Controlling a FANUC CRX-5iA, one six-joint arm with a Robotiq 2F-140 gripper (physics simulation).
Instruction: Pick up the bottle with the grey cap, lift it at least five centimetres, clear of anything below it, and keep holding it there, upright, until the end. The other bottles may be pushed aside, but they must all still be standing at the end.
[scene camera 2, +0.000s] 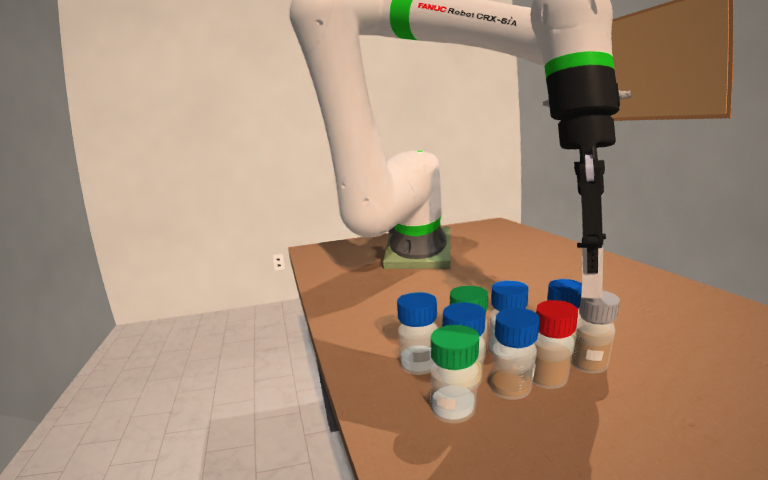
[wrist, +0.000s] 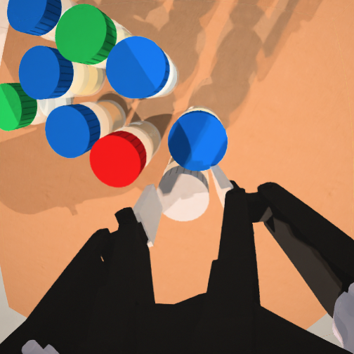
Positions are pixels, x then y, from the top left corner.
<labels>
my gripper: scene camera 2 592, 290; wrist 185, 188
blue-capped bottle: scene camera 2; wrist
blue-capped bottle: scene camera 2; wrist
same spot on blue-capped bottle: (wrist: 197, 140) = (scene camera 2: 565, 285)
same spot on blue-capped bottle: (wrist: 71, 130) = (scene camera 2: 519, 314)
</labels>
